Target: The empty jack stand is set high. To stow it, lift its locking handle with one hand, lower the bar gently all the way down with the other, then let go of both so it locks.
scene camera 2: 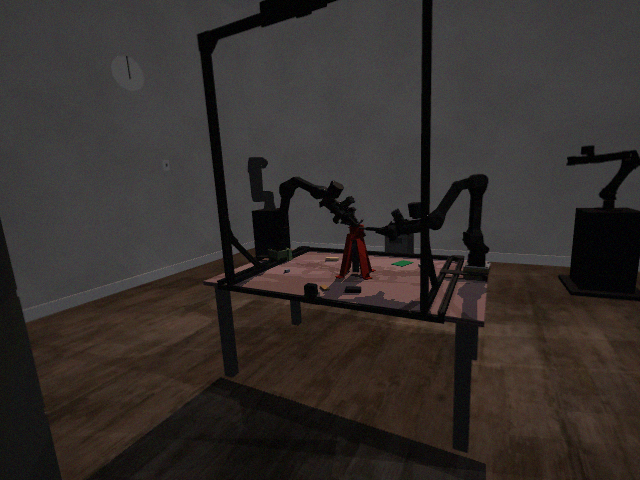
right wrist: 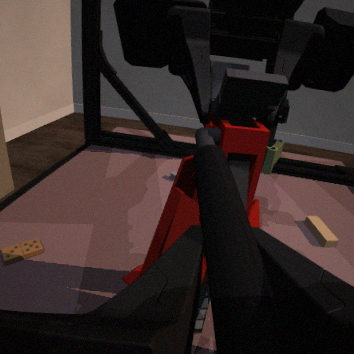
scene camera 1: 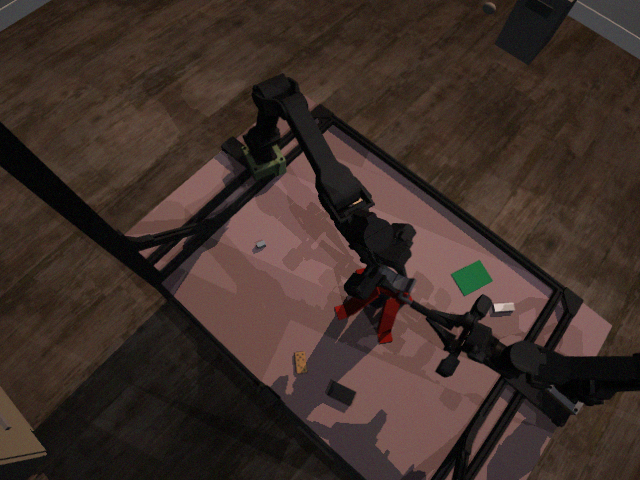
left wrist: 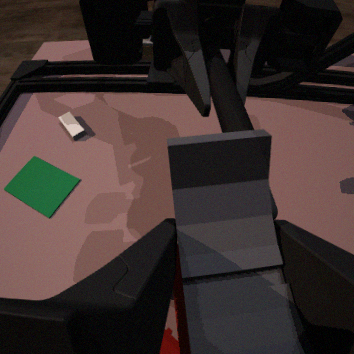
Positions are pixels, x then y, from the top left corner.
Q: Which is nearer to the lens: the grey saddle bar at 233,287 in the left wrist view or the black locking handle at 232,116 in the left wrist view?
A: The grey saddle bar.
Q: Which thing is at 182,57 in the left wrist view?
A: My right gripper.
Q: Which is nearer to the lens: the green square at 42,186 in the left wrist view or the black locking handle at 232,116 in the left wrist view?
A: The black locking handle.
